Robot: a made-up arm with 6 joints. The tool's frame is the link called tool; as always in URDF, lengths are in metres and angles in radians. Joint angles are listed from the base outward.
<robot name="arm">
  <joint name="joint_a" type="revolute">
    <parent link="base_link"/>
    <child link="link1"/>
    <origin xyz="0 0 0.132" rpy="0 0 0"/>
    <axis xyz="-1 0 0"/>
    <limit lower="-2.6" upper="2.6"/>
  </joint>
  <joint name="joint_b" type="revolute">
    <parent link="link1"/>
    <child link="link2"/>
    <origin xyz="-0.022 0.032 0.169" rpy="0 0 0"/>
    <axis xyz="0 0 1"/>
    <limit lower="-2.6" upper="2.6"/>
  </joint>
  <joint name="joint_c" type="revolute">
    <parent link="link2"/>
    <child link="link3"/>
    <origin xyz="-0.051 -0.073 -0.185" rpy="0 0 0"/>
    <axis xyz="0 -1 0"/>
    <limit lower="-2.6" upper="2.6"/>
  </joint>
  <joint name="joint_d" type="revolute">
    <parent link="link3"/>
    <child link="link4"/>
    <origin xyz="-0.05 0.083 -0.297" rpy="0 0 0"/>
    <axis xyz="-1 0 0"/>
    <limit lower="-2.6" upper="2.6"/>
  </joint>
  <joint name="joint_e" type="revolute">
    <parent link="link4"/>
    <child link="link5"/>
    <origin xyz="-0.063 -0.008 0.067" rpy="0 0 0"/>
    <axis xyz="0 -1 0"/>
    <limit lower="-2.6" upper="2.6"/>
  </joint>
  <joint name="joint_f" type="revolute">
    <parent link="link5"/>
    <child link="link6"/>
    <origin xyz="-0.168 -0.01 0.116" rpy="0 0 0"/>
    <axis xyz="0 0 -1"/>
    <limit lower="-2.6" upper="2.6"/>
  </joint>
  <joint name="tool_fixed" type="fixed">
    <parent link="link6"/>
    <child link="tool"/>
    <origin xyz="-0.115 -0.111 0.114" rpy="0 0 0"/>
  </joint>
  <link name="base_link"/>
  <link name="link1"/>
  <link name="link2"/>
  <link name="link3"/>
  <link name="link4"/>
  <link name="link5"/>
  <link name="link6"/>
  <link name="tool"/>
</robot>
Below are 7 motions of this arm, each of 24 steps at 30 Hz.
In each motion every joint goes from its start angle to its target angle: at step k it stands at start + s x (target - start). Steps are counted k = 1, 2, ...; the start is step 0. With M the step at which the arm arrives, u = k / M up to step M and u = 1 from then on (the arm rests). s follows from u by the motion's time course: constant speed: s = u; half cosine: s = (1 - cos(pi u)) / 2; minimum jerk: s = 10 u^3 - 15 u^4 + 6 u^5.
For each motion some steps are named. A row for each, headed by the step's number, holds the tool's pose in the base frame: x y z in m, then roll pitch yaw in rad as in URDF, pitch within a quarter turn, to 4 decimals.
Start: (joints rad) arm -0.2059 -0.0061 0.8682 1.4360 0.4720 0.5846
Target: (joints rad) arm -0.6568 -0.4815 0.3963 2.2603 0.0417 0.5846
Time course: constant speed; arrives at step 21
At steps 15, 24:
15: -0.1972 0.5936 -0.1763 -1.5503 -0.8855 -0.3988
24: -0.1625 0.6780 -0.0971 -1.7168 -0.6198 -0.4902

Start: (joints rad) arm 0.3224 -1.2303 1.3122 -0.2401 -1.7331 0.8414
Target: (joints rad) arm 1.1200 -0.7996 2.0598 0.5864 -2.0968 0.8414
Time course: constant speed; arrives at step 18
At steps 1, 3, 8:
1: -0.1007 0.1151 0.2610 -0.1612 -0.0576 -1.8768
3: -0.0748 0.1441 0.2517 -0.1044 -0.1828 -1.9234
8: -0.0219 0.2104 0.2096 0.1232 -0.4344 -2.0639

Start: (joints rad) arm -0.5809 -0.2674 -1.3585 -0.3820 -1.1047 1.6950
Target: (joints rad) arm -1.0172 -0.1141 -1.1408 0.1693 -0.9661 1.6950
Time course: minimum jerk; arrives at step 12
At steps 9, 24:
9: 0.0150 0.0369 0.3418 -2.1024 0.8226 -1.5107
24: 0.0025 0.0383 0.3653 -1.9873 0.8338 -1.4167

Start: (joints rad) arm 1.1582 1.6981 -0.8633 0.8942 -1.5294 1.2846
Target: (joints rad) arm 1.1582 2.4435 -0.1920 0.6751 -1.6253 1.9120
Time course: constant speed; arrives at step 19
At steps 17, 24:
17: -0.2546 -0.2367 0.1985 -2.4404 0.1954 1.3310
24: -0.2443 -0.2377 0.2022 -2.3413 0.1431 1.3666

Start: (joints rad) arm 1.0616 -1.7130 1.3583 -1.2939 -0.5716 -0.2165
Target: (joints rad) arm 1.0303 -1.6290 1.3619 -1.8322 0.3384 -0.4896
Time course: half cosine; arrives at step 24
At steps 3, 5, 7, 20, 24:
3: -0.4620 -0.3328 0.1161 -1.4805 -0.5822 0.8959
5: -0.4539 -0.3592 0.1206 -1.5016 -0.5512 0.9754
7: -0.4393 -0.3954 0.1270 -1.5269 -0.5090 1.0853
20: -0.2196 -0.5980 0.1549 -1.6544 -0.2835 1.9170
24: -0.1941 -0.6064 0.1537 -1.6679 -0.2734 1.9905

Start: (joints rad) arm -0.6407 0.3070 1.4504 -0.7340 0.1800 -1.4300
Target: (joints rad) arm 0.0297 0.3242 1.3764 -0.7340 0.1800 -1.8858
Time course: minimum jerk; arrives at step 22
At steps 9, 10, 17, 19, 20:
9: 0.1508 -0.0858 -0.1774 -2.0158 -0.2865 2.6817
10: 0.1463 -0.1026 -0.1683 -1.9572 -0.2307 2.6556
17: 0.1169 -0.1856 -0.0967 -1.6317 0.1395 2.6047
19: 0.1131 -0.1932 -0.0868 -1.5930 0.1848 2.6109
20: 0.1123 -0.1948 -0.0846 -1.5841 0.1952 2.6127

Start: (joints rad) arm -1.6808 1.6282 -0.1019 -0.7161 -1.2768 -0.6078
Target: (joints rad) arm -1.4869 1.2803 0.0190 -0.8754 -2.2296 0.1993
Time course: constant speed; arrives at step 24
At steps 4, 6, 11, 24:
4: 0.3062 0.1966 0.1987 -0.0579 -0.1194 2.7900
6: 0.3015 0.2042 0.2064 -0.0010 -0.0743 2.7340
11: 0.2859 0.2254 0.2278 0.1081 0.0639 2.6111
24: 0.2137 0.2959 0.2867 0.1611 0.5037 2.3524

